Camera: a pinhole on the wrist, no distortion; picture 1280 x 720 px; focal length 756.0 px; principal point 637.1 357.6 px. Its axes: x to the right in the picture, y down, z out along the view. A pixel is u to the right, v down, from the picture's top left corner.
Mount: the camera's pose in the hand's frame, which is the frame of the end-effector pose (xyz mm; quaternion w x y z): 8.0 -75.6 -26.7 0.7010 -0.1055 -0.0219 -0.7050
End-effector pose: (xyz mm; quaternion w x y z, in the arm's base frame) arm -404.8 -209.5 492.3 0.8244 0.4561 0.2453 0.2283
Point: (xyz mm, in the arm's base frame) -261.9 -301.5 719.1
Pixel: 264.4 277.2
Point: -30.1 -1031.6 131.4
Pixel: outside the picture
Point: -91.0 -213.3 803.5
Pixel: 244.3 574.1
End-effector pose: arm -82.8 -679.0 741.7 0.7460 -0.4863 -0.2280 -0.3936
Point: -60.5 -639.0 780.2
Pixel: 115.7 417.0
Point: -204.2 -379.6 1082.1
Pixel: 1044.9 373.1
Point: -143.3 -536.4 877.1
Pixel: 837.7 275.4
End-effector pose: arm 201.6 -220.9 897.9 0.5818 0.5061 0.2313 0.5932
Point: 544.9 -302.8 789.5
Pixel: 1228.4 109.5
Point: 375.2 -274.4 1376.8
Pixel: 67.1 492.9
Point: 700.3 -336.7 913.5
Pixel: 962.2 240.9
